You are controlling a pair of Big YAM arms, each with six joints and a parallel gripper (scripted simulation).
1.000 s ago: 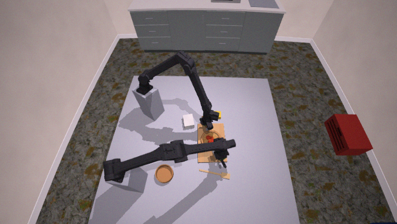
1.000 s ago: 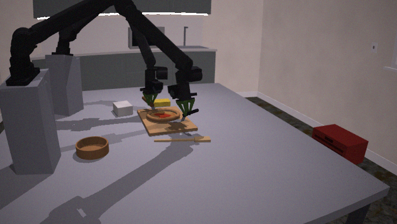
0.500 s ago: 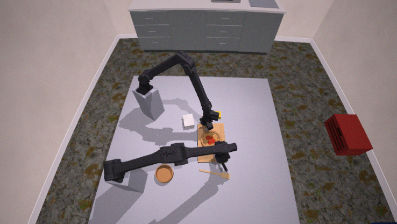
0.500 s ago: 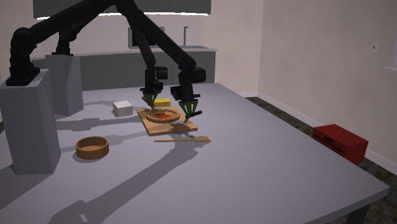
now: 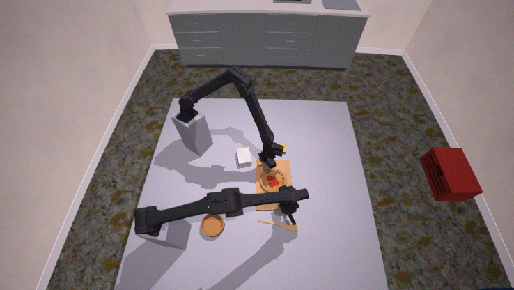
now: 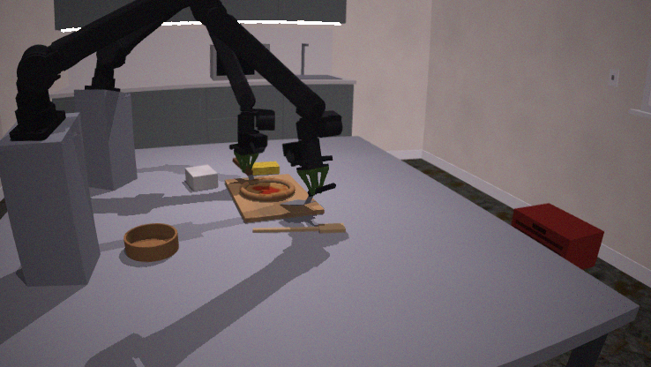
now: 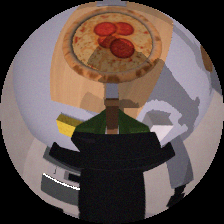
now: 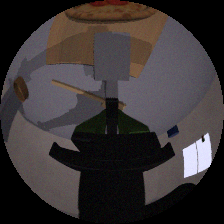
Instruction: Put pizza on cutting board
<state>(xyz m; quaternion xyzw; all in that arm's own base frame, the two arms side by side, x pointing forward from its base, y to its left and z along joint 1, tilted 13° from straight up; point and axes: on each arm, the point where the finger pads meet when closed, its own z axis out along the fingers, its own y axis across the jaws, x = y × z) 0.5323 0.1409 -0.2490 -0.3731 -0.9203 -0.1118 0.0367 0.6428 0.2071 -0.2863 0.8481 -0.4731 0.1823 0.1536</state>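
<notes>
Right now my right hand is 10 mm to the right of the black-handled turner and 10 mm above it. Round my right hand: wooden spatula 30 mm behind, 50 mm to the right, 90 mm below; pizza 100 mm behind, 230 mm to the left, 70 mm below; wooden cutting board 90 mm behind, 220 mm to the left, 90 mm below.
</notes>
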